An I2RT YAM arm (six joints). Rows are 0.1 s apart.
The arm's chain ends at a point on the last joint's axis. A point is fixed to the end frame.
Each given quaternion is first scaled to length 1.
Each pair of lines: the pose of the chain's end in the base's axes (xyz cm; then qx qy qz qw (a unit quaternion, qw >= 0)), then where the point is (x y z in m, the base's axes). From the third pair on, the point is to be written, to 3 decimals.
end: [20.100 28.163 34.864 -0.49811 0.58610 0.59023 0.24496]
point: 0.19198 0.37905 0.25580
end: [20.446 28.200 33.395 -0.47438 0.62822 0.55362 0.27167]
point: 0.20862 0.37450 0.23588
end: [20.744 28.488 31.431 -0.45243 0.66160 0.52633 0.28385]
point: 0.219 0.372 0.212
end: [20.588 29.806 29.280 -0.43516 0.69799 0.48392 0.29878]
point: 0.228 0.376 0.185
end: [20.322 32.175 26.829 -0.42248 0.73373 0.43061 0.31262]
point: 0.235 0.387 0.155
